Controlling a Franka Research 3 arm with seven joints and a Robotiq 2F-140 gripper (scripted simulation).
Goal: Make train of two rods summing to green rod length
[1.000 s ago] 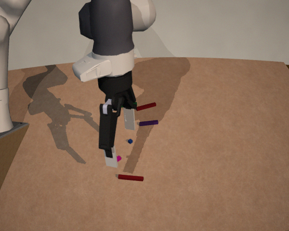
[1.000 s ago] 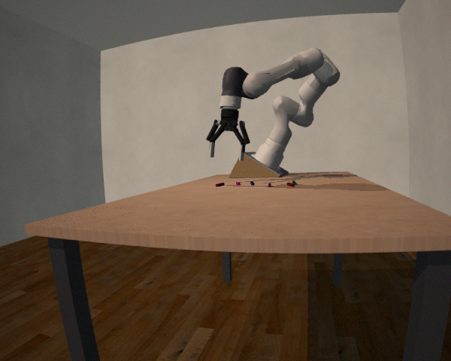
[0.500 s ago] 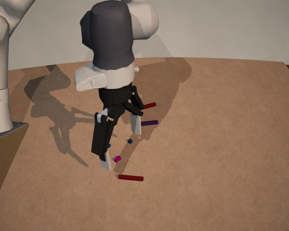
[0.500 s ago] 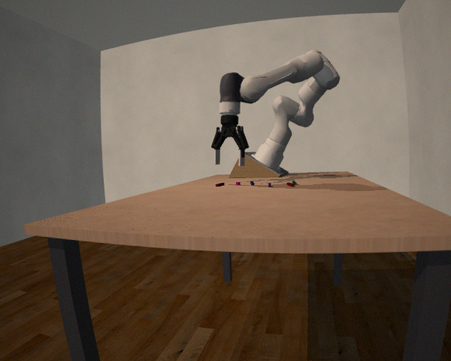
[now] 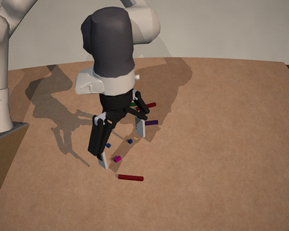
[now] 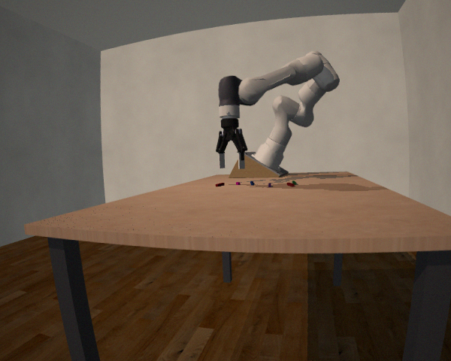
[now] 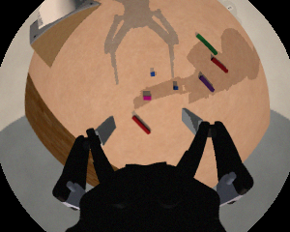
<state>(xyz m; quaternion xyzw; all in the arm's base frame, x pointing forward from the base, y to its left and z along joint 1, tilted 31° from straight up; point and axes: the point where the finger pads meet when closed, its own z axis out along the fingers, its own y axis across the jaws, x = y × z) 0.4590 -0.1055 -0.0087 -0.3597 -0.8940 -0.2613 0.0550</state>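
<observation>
The magenta rod lies 2 cm behind my hand, 2 cm to the left of it and 8 cm below it. Round my hand: purple rod 8 cm ahead, 17 cm to the left, 8 cm below; green rod 26 cm to the left, 8 cm below.
</observation>
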